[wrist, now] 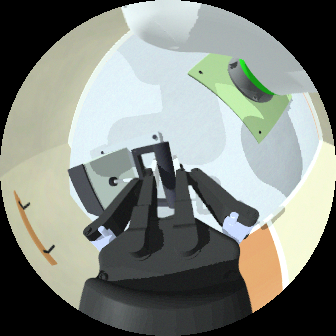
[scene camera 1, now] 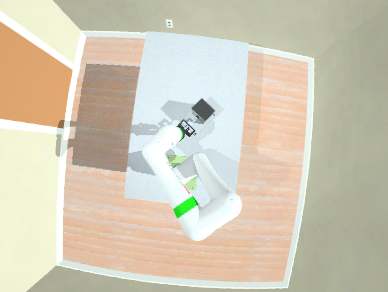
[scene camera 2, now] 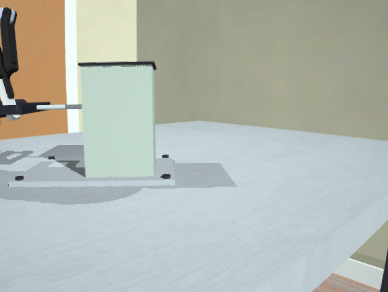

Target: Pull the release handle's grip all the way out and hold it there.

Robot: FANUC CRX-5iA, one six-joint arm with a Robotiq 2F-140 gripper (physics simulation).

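Observation:
The release handle's housing (scene camera 1: 203, 110) (scene camera 2: 119, 120) (wrist: 110, 161) is a pale green box with a dark top, upright on a base plate (scene camera 2: 55, 175). A light rod (scene camera 2: 52, 107) (wrist: 127, 180) sticks out of its side and bears the dark, frame-shaped grip (scene camera 2: 27, 106) (wrist: 165, 172), which stands apart from the housing. My gripper (scene camera 1: 187, 128) (wrist: 165, 162) is shut on the grip's outer bar, one finger on each side of it in the wrist view. In the second scene view the gripper is partly cut off at the left edge. The fingers' contact faces are partly hidden.
The housing stands on a pale table (scene camera 1: 190, 60) (scene camera 2: 250, 225). Dark bolt heads (scene camera 2: 166, 176) rise from the base plate's corners. My white arm (scene camera 1: 167, 165) reaches over the table from its green mounting plate (wrist: 222, 92). A wall rises behind the table.

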